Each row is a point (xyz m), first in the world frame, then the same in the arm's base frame.
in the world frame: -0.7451 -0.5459 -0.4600
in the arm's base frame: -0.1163 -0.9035 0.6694
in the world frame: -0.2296 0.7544 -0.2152
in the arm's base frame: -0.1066 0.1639 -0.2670
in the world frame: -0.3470 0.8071 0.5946
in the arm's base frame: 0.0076 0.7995 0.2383
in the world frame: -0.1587 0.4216 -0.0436
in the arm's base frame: 0.1363 0.0756 0.0130
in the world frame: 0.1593 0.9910 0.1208
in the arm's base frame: 0.2377 0.5902 -0.4081
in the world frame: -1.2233 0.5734 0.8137
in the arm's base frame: -0.6001 0.7679 0.9456
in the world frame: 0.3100 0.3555 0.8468
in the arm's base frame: 0.8316 0.7203 0.3561
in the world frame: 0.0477 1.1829 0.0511
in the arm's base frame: 0.0446 0.6597 -0.5177
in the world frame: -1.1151 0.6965 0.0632
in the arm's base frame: -0.7740 0.2926 0.3678
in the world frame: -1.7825 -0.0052 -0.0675
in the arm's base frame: -1.1180 -0.3007 1.0639
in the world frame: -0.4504 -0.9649 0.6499
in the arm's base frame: 0.6305 -0.3360 1.4534
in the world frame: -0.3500 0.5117 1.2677
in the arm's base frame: 0.3183 1.1078 0.8288
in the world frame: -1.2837 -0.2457 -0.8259
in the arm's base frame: -0.8109 -1.0041 0.5229
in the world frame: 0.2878 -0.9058 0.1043
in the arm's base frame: 1.0908 -0.6708 0.7308
